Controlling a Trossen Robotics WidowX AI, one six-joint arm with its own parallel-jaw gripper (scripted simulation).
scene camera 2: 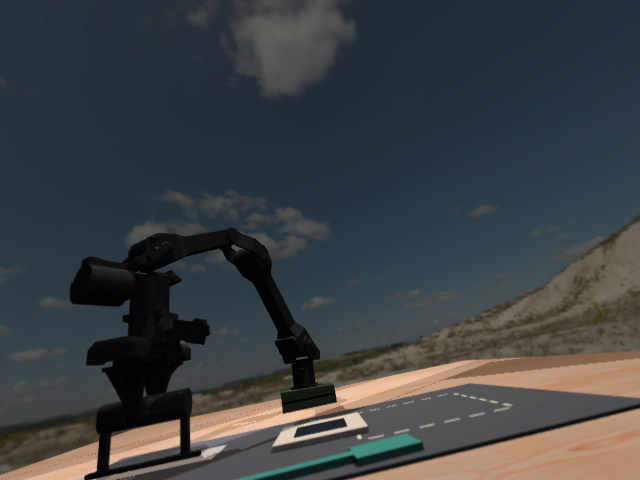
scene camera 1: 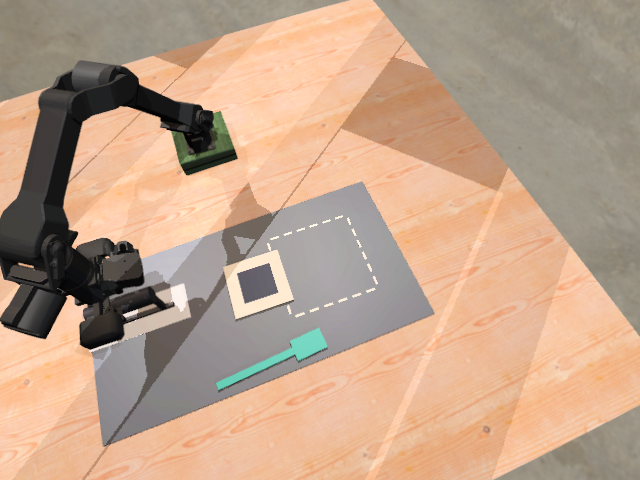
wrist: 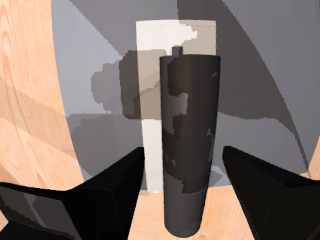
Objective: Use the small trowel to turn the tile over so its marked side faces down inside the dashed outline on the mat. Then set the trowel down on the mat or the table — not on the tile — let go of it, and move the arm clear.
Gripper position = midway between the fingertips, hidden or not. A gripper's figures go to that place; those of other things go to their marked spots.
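Grey mat (scene camera 1: 142,382), 0.83 m from the lens. Gripper (scene camera 1: 122,306), 0.82 m from the lens. Cream tile (scene camera 1: 256,284), 0.81 m from the lens. Teal trowel (scene camera 1: 313,342), 0.76 m from the lens.
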